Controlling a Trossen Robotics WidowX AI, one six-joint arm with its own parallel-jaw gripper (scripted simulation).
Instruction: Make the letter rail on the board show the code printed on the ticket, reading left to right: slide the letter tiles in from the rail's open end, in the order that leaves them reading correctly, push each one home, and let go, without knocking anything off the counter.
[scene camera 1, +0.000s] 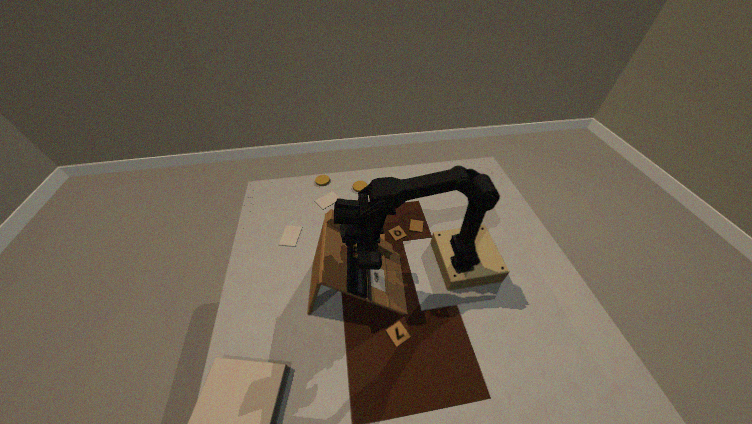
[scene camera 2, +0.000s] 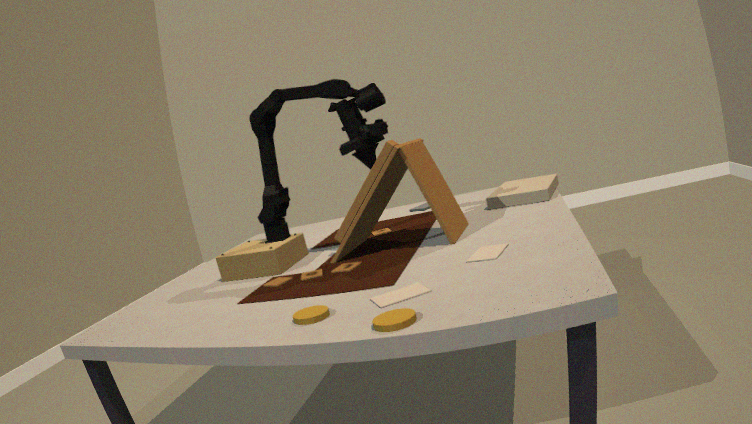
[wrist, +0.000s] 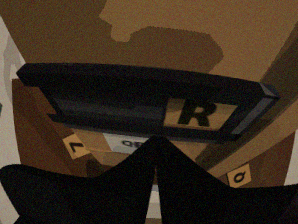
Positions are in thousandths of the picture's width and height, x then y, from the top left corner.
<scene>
my gripper: scene camera 1 483, 600; scene camera 2 501, 404; wrist 529, 636
</scene>
